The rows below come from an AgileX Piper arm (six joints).
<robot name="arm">
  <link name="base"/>
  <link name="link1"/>
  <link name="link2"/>
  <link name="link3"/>
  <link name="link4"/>
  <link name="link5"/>
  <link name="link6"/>
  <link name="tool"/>
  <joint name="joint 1" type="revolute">
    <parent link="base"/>
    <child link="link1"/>
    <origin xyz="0 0 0.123" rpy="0 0 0"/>
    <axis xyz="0 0 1"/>
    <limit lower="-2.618" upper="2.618"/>
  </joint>
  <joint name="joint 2" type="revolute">
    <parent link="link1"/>
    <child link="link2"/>
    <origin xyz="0 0 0" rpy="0 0 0"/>
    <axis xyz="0 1 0"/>
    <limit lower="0" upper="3.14"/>
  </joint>
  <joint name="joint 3" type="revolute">
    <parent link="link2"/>
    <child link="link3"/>
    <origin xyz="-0.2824 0 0.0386" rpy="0 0 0"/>
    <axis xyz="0 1 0"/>
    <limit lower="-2.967" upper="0"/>
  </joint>
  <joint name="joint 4" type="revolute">
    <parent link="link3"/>
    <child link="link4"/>
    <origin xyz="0.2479 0 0.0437" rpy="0 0 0"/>
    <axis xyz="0.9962 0 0.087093"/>
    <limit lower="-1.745" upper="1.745"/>
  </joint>
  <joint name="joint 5" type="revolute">
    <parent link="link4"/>
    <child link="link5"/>
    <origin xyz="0 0 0" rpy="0 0 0"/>
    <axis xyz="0 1 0"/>
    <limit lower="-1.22" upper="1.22"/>
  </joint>
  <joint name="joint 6" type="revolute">
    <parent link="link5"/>
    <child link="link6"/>
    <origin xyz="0.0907 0 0.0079" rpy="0 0 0"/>
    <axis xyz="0.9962 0 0.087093"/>
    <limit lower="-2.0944" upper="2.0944"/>
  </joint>
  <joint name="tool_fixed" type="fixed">
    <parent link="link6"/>
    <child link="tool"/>
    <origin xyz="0 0 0" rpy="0 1.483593 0"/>
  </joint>
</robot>
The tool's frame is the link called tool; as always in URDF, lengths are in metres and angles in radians.
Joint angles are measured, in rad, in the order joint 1, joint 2, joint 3, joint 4, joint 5, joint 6. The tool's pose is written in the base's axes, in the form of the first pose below.
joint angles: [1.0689, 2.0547, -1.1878, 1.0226, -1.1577, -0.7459]
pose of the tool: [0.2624, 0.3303, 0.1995, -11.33, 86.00, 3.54]
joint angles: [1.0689, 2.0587, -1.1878, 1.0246, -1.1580, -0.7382]
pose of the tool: [0.2626, 0.3305, 0.1978, -11.06, 86.23, 3.72]
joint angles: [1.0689, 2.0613, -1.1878, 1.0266, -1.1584, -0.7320]
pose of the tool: [0.2627, 0.3305, 0.1966, -10.79, 86.40, 3.87]
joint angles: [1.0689, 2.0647, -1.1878, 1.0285, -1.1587, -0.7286]
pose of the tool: [0.2629, 0.3306, 0.1951, -10.68, 86.58, 3.87]
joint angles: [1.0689, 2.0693, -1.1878, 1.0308, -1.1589, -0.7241]
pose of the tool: [0.2631, 0.3307, 0.1931, -10.55, 86.83, 3.88]
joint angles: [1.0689, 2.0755, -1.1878, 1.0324, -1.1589, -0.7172]
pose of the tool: [0.2633, 0.3310, 0.1904, -10.42, 87.12, 3.95]
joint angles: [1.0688, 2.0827, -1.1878, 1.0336, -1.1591, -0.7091]
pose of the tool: [0.2636, 0.3313, 0.1874, -10.29, 87.42, 4.04]
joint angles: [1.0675, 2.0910, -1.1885, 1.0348, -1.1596, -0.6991]
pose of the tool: [0.2643, 0.3314, 0.1841, -10.03, 87.73, 4.13]
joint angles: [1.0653, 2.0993, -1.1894, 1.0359, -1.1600, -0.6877]
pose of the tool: [0.2654, 0.3312, 0.1808, -9.66, 88.06, 4.26]
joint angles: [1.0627, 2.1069, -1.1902, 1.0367, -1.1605, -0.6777]
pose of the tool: [0.2665, 0.3310, 0.1778, -9.31, 88.33, 4.33]
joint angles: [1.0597, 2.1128, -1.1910, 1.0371, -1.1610, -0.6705]
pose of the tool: [0.2678, 0.3305, 0.1755, -9.03, 88.53, 4.31]
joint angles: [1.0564, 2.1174, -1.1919, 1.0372, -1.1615, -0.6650]
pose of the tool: [0.2690, 0.3299, 0.1739, -8.76, 88.67, 4.27]
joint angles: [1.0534, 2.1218, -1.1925, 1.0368, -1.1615, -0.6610]
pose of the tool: [0.2702, 0.3294, 0.1722, -8.62, 88.80, 4.18]
